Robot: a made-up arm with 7 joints. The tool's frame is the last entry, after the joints. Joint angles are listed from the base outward.
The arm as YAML. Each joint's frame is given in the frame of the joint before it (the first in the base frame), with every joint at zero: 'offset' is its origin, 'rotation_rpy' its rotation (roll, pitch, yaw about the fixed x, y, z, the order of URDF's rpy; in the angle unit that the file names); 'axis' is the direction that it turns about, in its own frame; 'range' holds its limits. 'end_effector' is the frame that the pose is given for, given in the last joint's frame.
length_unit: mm
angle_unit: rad
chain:
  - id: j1
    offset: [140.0, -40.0, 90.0]
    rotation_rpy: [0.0, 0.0, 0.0]
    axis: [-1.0, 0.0, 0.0]
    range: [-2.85, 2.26]
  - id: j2
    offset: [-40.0, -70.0, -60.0]
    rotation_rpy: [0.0, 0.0, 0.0]
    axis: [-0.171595, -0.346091, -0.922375]
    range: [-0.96, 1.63]
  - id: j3
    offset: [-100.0, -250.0, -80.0]
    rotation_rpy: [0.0, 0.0, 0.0]
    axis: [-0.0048, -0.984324, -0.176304]
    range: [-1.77, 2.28]
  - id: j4
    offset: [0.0, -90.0, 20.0]
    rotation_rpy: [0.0, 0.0, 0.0]
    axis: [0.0, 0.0, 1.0]
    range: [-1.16, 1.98]
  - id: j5
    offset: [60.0, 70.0, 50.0]
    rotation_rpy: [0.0, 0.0, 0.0]
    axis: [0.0, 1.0, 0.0]
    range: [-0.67, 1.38]
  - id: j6
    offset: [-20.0, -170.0, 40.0]
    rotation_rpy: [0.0, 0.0, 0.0]
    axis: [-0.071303, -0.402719, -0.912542]
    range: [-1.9, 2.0]
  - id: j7
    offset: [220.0, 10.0, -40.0]
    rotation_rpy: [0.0, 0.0, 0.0]
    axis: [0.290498, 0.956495, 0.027]
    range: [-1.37, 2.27]
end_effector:
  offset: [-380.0, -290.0, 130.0]
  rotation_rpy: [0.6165, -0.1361, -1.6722]
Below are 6 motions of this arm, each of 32 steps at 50 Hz.
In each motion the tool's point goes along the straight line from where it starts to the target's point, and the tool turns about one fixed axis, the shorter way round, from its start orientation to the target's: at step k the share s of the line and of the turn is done. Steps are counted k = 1, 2, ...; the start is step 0. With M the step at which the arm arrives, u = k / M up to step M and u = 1 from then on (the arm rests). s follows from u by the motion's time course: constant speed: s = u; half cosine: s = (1 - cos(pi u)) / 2; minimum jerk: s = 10 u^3 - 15 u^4 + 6 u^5.
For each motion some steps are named. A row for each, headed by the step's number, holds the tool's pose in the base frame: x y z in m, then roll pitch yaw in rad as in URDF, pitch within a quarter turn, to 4 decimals.
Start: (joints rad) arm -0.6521 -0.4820 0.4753 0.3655 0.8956 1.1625 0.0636
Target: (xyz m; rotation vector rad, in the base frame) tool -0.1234 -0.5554 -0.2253 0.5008 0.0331 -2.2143
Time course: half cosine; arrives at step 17
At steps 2, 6, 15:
2: -0.0092 -0.6358 -0.1952 0.4582 0.1742 -1.9784
6: -0.0380 -0.6155 -0.2028 0.3886 0.2307 -2.0325
15: -0.1194 -0.5582 -0.2242 0.1685 0.3677 -2.2117

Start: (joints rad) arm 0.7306 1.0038 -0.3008 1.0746 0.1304 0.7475 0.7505
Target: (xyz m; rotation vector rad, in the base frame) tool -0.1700 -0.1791 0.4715 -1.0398 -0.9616 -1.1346
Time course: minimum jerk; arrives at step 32
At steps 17, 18, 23, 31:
17: -0.2513 -0.2394 0.5347 0.3163 -1.0740 -1.8733
18: -0.2407 -0.2315 0.5264 0.2569 -1.1139 -1.8037
23: -0.1956 -0.1981 0.4914 -0.1578 -1.2506 -1.3466
31: -0.1701 -0.1791 0.4715 -0.5348 -1.2833 -0.9458

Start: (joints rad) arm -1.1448 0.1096 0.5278 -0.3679 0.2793 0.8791 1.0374
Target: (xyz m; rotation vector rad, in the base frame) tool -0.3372 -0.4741 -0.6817 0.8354 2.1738 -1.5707
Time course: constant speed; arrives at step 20
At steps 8, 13, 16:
8: -0.4568 -0.4035 -0.5237 -1.5819 0.4787 2.7851
13: -0.4070 -0.4329 -0.5896 -1.7508 0.5339 2.8036
16: -0.3771 -0.4506 -0.6290 -1.8543 0.5680 2.8097

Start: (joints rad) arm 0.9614 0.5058 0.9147 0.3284 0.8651 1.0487 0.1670
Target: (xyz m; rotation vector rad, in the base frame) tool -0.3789 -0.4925 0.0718 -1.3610 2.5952 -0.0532
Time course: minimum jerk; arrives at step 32
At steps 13, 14, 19, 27, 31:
13: -0.4940 -0.3063 0.2099 2.4590 0.1377 -2.7492
14: -0.4844 -0.3218 0.1985 2.5238 0.1581 -2.7041
19: -0.4352 -0.4015 0.1393 2.8722 0.2136 -2.4538
27: -0.3840 -0.4843 0.0779 -3.0459 0.1780 -2.1895
31: -0.3789 -0.4924 0.0719 -3.0108 0.1694 -2.1647

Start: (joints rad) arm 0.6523 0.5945 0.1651 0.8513 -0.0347 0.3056 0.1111
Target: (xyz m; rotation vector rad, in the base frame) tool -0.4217 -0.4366 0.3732 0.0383 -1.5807 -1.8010
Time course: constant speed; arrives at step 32
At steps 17, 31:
17: -0.3734 -0.4591 0.4583 1.3009 -0.6754 -2.2470
31: -0.4185 -0.4381 0.3789 1.2993 -0.4560 -2.5015

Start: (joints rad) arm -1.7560 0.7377 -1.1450 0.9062 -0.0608 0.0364 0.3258
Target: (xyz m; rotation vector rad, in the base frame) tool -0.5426 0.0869 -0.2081 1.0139 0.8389 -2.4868
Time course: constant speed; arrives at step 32
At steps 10, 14, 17, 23, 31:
10: -0.1609 0.2174 -0.4885 -2.9584 1.1894 1.6749
14: -0.2303 0.1937 -0.4375 -2.4131 1.2760 2.0826
17: -0.2824 0.1759 -0.3993 -1.8948 1.2799 2.4983
23: -0.3865 0.1403 -0.3228 -1.1302 1.1382 3.0557
31: -0.5253 0.0928 -0.2208 -0.6479 0.8379 -3.0374

